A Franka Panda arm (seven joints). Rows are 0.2 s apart.
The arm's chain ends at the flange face. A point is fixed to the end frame.
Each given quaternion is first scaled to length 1.
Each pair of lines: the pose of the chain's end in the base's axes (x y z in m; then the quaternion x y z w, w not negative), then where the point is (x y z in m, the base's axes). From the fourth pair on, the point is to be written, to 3 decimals.
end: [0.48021 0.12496 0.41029 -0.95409 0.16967 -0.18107 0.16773]
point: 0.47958 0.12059 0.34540
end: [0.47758 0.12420 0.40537 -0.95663 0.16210 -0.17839 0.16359]
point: 0.47670 0.11913 0.34053
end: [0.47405 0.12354 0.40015 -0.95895 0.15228 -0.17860 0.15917]
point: 0.47336 0.11762 0.33538
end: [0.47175 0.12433 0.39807 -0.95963 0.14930 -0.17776 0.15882]
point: 0.471 0.118 0.333
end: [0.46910 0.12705 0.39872 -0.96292 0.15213 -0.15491 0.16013]
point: 0.465 0.122 0.334
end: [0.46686 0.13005 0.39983 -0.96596 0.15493 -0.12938 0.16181]
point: 0.460 0.125 0.335
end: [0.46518 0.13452 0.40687 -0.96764 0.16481 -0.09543 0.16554]
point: 0.454 0.131 0.343
